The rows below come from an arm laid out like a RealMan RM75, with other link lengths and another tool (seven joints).
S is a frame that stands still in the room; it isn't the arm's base.
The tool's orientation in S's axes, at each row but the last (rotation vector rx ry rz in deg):
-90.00, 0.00, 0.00
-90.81, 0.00, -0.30
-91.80, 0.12, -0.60
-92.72, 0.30, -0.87
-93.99, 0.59, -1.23
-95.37, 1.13, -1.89
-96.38, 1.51, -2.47
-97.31, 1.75, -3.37
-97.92, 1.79, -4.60
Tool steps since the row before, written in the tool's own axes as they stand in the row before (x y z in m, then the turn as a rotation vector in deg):
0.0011, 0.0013, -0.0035, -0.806, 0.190, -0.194
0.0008, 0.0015, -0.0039, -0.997, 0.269, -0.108
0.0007, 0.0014, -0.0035, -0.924, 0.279, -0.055
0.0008, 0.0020, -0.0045, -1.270, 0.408, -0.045
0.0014, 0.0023, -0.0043, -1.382, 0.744, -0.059
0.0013, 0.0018, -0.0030, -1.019, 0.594, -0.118
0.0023, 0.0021, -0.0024, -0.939, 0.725, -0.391
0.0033, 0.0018, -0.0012, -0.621, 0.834, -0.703
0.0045, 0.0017, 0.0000, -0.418, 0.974, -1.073
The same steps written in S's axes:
0.0011, -0.0035, -0.0013, -0.806, -0.194, -0.190
0.0008, -0.0039, -0.0014, -0.996, -0.109, -0.271
0.0007, -0.0035, -0.0013, -0.923, -0.056, -0.282
0.0008, -0.0046, -0.0018, -1.268, -0.048, -0.414
0.0013, -0.0045, -0.0020, -1.378, -0.083, -0.749
0.0012, -0.0032, -0.0015, -1.018, -0.140, -0.590
0.0022, -0.0027, -0.0018, -0.949, -0.429, -0.689
0.0033, -0.0016, -0.0016, -0.648, -0.769, -0.751
0.0045, -0.0005, -0.0015, -0.469, -1.168, -0.831

